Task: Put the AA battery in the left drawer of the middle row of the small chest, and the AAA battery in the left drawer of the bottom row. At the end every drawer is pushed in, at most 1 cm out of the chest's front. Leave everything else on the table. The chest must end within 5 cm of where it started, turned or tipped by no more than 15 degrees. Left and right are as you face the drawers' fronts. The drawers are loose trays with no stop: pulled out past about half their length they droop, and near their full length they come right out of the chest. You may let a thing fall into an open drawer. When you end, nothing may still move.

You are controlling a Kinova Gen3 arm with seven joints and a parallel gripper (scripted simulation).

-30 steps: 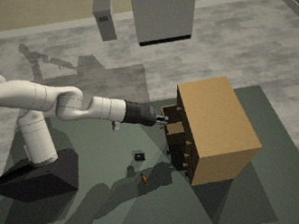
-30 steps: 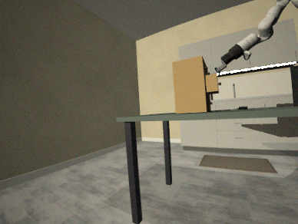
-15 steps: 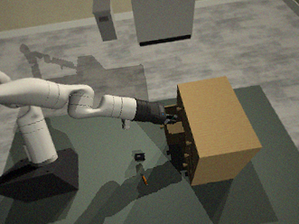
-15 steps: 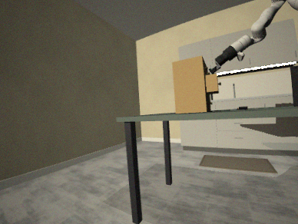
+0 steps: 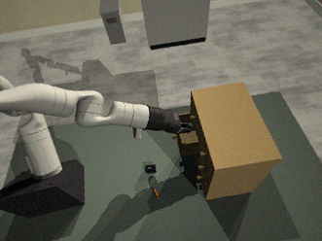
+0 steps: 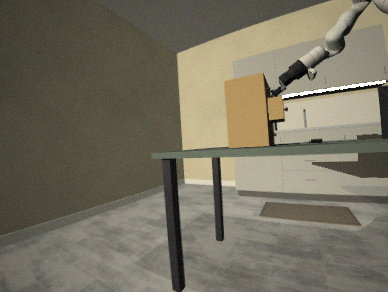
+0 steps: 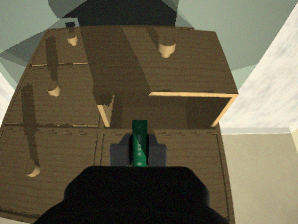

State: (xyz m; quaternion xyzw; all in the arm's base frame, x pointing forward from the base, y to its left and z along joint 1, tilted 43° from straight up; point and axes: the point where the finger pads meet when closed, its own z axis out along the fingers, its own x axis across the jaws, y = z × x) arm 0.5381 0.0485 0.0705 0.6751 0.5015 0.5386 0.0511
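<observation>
My gripper is now 10 mm short of the green battery and 10 mm above it. The rest, counted from my hand: thin orange battery (140 mm behind, 150 mm to the right, 250 mm below); small black block (150 mm behind, 40 mm to the right, 250 mm below).
</observation>
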